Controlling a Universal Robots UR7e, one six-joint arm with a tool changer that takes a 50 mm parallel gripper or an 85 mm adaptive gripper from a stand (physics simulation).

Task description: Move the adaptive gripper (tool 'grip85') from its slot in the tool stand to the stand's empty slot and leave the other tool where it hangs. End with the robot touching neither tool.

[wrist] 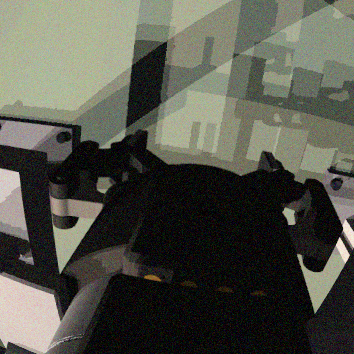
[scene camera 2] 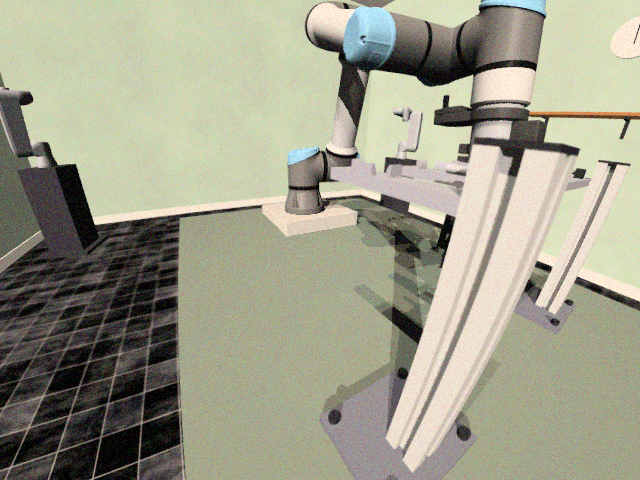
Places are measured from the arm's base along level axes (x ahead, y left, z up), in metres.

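Where they show: arm's base, link origin: (scene camera 2: 304,209).
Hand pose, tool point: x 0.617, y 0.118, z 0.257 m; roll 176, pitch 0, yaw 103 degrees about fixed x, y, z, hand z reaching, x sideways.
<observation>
Things, the pixels of their top centre, and the offset from my tool point. "spot": a spot on its surface instead.
- lilac rail, surface spot: (scene camera 2: 408,189) spot: dx +0.110, dy -0.230, dz -0.024 m
- second white post, surface spot: (scene camera 2: 571,248) spot: dx +0.059, dy +0.230, dz -0.149 m
The adaptive gripper (wrist: 204,152) is a dark body seen from above in the wrist view, its two fingers spread wide at left and right with no object between them. Dark wrist parts lie close over its top. A row of orange contacts (wrist: 189,284) shows at the narrow gap between them; whether the faces touch cannot be told. Pale stand plates (wrist: 32,136) lie beside the fingers. In the scene view, the arm's wrist (scene camera 2: 502,86) points down behind the stand's near white post (scene camera 2: 516,222), which hides the gripper. The other tool and the empty slot cannot be made out clearly.
A lilac rail (scene camera 2: 408,189) runs behind the near post. A second white post (scene camera 2: 571,248) stands at the right. The robot base sits on a pale plinth (scene camera 2: 315,223). A grey arm on a dark pedestal (scene camera 2: 59,206) stands at the far left.
</observation>
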